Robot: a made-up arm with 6 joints.
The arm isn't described. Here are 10 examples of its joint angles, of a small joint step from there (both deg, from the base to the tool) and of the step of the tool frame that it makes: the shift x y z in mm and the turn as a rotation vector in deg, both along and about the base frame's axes.
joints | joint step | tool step
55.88 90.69 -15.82 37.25 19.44 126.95 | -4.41 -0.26 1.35 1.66 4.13 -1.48 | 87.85 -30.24 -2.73 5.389 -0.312 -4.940
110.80 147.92 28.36 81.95 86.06 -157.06 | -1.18 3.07 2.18 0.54 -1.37 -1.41 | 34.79 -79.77 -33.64 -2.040 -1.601 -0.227
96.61 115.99 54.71 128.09 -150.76 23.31 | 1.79 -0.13 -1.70 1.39 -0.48 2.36 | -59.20 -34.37 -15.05 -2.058 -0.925 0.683
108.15 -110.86 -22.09 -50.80 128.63 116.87 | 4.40 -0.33 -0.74 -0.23 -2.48 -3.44 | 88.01 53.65 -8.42 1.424 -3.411 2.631
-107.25 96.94 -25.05 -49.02 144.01 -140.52 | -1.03 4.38 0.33 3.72 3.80 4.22 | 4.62 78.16 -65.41 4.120 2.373 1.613
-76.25 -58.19 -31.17 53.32 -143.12 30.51 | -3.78 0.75 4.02 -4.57 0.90 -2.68 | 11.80 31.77 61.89 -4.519 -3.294 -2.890
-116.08 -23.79 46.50 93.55 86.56 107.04 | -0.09 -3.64 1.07 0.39 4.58 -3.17 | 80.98 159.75 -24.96 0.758 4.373 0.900
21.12 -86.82 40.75 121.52 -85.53 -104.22 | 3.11 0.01 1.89 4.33 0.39 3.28 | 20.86 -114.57 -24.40 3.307 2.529 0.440
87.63 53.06 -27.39 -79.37 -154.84 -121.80 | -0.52 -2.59 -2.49 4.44 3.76 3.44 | 15.13 -41.63 55.48 2.298 -3.608 0.282
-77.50 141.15 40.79 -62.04 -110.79 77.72 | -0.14 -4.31 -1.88 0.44 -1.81 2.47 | 25.77 -129.08 62.63 -2.960 -3.284 -1.033
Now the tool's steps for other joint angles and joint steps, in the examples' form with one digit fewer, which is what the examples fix.
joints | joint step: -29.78 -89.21 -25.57 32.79 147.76 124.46 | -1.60 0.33 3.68 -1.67 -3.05 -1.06
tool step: -37.2 56.3 33.4 0.93 -1.07 -1.35
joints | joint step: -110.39 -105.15 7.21 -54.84 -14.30 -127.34 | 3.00 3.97 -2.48 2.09 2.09 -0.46
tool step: -123.8 -66.0 128.7 4.30 -3.79 2.02
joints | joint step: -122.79 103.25 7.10 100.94 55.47 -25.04 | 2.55 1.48 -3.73 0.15 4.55 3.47
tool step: 117.2 64.2 -32.0 -0.03 -6.17 3.76
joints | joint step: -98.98 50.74 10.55 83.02 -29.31 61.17 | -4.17 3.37 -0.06 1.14 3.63 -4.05
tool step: -147.2 17.9 -123.8 0.36 -4.24 -3.28
